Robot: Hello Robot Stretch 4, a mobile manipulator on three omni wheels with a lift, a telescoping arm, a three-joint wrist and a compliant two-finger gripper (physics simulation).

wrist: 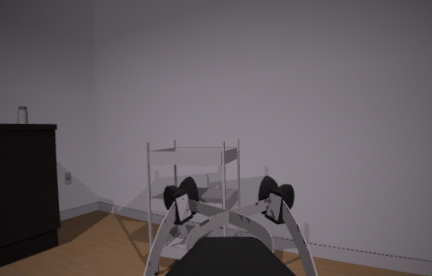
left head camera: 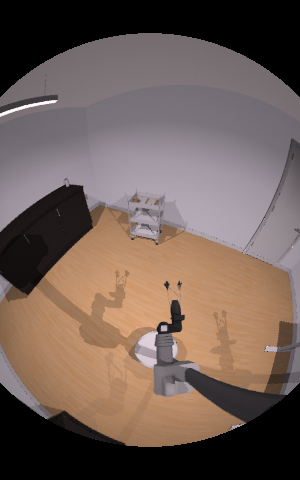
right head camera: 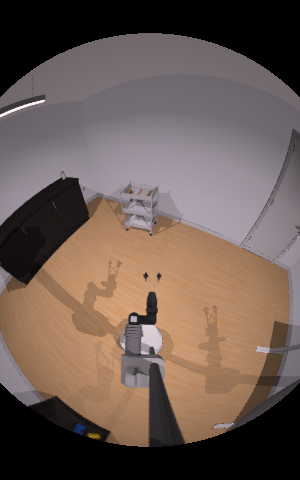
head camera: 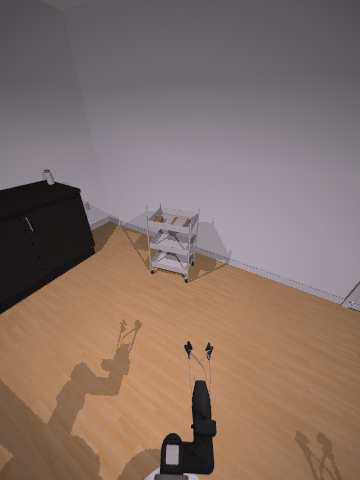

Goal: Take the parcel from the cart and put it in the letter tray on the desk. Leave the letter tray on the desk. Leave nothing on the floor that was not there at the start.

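Places are measured from the robot's base along level axes (x ahead, y left, z up), in centimetres.
Where they show: gripper, fingertip midpoint: (wrist: 228, 191) (left head camera: 172, 280) (right head camera: 152, 272) (head camera: 198, 342); robot's base at its link origin: (left head camera: 155, 348) (right head camera: 141, 339).
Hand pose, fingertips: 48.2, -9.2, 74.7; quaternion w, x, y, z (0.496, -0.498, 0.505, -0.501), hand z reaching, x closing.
Note:
Each offset is from my fingertips to the top centre of the thing, as dx, dy, dz. "pt": to the spot under its first point.
The cart (head camera: 169, 247) (left head camera: 145, 220) (right head camera: 139, 211) (wrist: 186, 158) is light grey with three levels and stands near the far wall. Three small brown things lie on its top level: a left one {+121.5, +32.5, -6.0} (head camera: 159, 219), a middle one {pt +127.1, +16.9, -10.2} (head camera: 174, 220) and a right one {pt +121.6, +4.3, -10.2} (head camera: 186, 223). They are too small to tell which is the parcel; in the wrist view the top level's side hides them. My gripper (head camera: 199, 349) (left head camera: 173, 285) (right head camera: 152, 276) (wrist: 228, 191) is open and empty, over the floor well short of the cart. The desk and letter tray cannot be made out.
A black cabinet (head camera: 55, 230) (left head camera: 50, 235) (right head camera: 47, 225) (wrist: 27, 185) stands left of the cart, with a pale canister (head camera: 48, 177) (wrist: 22, 115) on top. A door (left head camera: 280, 210) is at the right. A dark shelf unit (right head camera: 55, 407) with blue and yellow things shows at the lower left.

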